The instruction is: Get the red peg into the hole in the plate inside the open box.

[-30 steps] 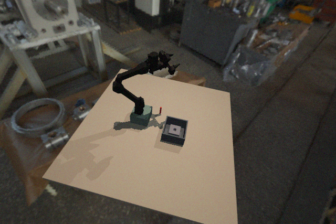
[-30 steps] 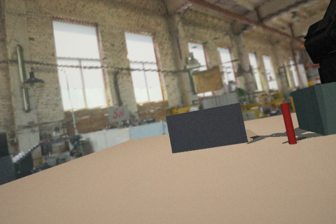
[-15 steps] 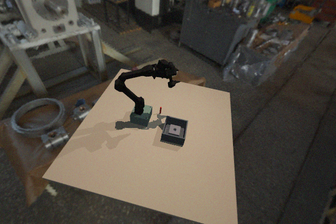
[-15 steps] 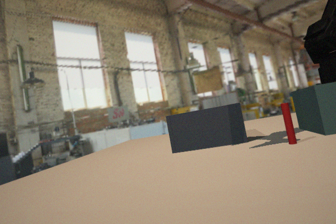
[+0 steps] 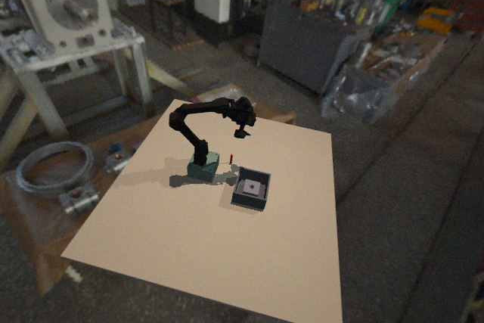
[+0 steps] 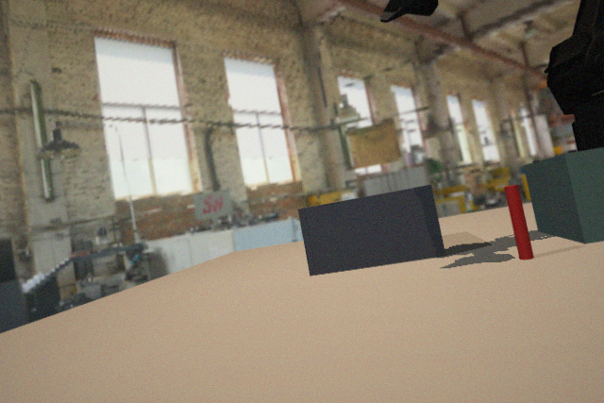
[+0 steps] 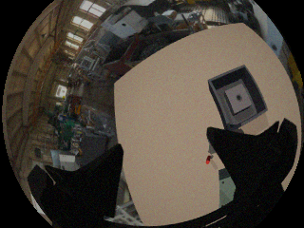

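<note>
Right now the red peg is 30 cm below my gripper tip, 10 cm behind it and 1 cm to the right of it. From my gripper tip the other things lie so: dark box 31 cm below, 18 cm to the right, 9 cm ahead; then grey plate 29 cm below, 18 cm to the right, 9 cm ahead.
</note>
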